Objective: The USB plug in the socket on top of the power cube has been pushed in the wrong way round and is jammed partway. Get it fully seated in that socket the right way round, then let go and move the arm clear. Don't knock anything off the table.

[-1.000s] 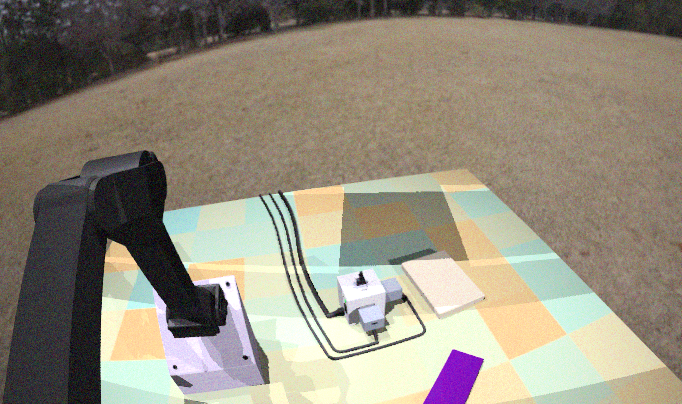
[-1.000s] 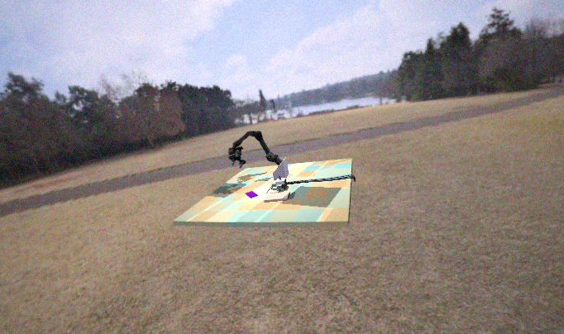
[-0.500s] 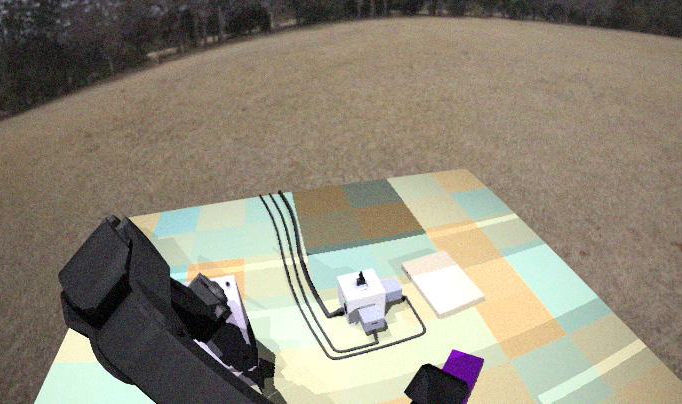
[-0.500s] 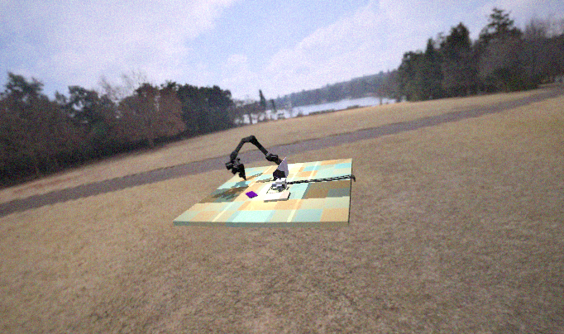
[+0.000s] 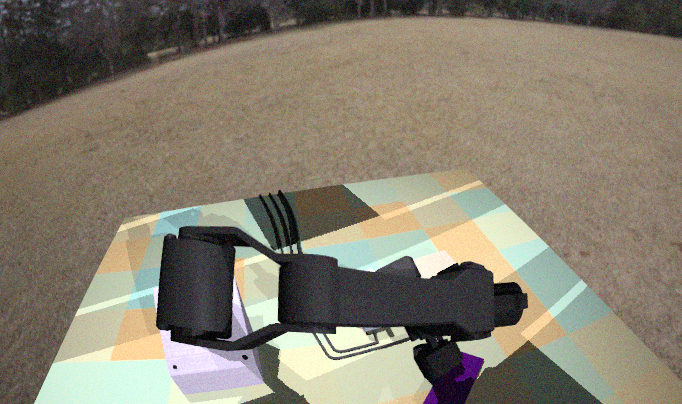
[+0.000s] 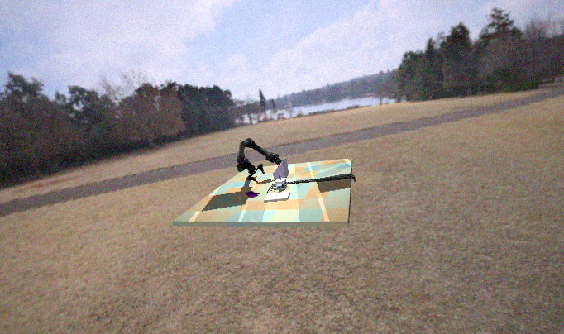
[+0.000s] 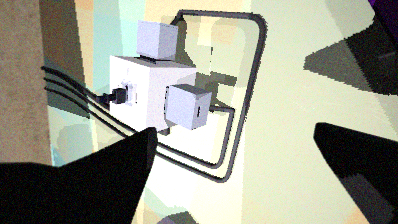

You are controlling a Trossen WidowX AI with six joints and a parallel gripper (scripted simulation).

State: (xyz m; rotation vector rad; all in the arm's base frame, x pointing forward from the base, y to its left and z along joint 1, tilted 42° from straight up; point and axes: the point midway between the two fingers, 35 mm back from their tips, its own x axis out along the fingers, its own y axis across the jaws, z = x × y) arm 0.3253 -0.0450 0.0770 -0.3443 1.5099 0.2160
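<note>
My gripper tip is 4 cm past the dark USB plug, 15 cm to the right of it and 2 cm above it. From my gripper tip the other things lie so: pale flat pad (15 cm ahead, 18 cm to the left, 10 cm below); then purple slab (8 cm ahead, 9 cm to the right, 10 cm below).
</note>
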